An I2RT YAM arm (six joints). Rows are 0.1 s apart.
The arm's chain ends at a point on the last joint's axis. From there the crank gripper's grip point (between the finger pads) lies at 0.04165 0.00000 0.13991 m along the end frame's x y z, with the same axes.
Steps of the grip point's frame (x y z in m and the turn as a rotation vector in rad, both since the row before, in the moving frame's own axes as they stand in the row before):
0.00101, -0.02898, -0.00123, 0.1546, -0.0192, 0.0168
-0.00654, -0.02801, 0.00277, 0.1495, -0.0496, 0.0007
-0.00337, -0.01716, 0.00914, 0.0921, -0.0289, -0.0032
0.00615, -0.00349, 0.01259, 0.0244, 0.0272, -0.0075
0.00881, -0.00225, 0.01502, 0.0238, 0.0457, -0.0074
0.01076, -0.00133, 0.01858, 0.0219, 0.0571, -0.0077
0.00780, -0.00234, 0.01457, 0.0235, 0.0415, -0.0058
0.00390, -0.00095, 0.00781, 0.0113, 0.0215, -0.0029
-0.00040, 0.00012, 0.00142, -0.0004, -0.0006, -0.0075
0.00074, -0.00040, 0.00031, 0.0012, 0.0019, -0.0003
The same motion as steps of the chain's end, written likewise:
0.00352, -0.00805, -0.00039, 0.1546, -0.0192, 0.0168
0.00041, -0.00705, 0.00244, 0.1495, -0.0496, 0.0007
0.00071, -0.00411, 0.00860, 0.0921, -0.0289, -0.0032
0.00237, 0.00024, 0.01382, 0.0244, 0.0272, -0.0075
0.00248, 0.00139, 0.01711, 0.0238, 0.0457, -0.0074
0.00286, 0.00206, 0.02122, 0.0219, 0.0571, -0.0077
0.00204, 0.00118, 0.01646, 0.0235, 0.0415, -0.0058
0.00090, 0.00075, 0.00875, 0.0113, 0.0215, -0.0029
-0.00032, 0.00038, 0.00139, -0.0004, -0.0006, -0.0075
0.00047, -0.00022, 0.00039, 0.0012, 0.0019, -0.0003

